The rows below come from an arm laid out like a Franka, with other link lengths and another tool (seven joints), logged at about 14 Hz.
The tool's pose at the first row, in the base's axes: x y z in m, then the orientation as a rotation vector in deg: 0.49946, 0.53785, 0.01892, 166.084, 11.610, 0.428
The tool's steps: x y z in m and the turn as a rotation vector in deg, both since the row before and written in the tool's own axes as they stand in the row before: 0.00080, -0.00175, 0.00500, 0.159, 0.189, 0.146; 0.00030, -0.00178, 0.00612, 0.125, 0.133, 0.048; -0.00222, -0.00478, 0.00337, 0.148, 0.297, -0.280; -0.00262, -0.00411, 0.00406, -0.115, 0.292, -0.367; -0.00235, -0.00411, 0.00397, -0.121, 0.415, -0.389; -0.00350, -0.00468, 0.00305, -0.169, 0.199, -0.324; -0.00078, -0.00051, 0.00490, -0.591, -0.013, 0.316
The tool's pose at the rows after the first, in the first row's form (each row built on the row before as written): 0.50012, 0.53848, 0.01364, 166.267, 11.441, 0.712; 0.50033, 0.53883, 0.00727, 166.403, 11.402, 0.901; 0.49758, 0.54237, 0.00291, 166.535, 11.870, 1.271; 0.49454, 0.54505, -0.00197, 166.393, 12.445, 1.645; 0.49177, 0.54776, -0.00678, 166.245, 13.071, 2.194; 0.48774, 0.55102, -0.01085, 166.045, 13.561, 2.445; 0.48712, 0.55026, -0.01574, 165.497, 13.050, 2.543
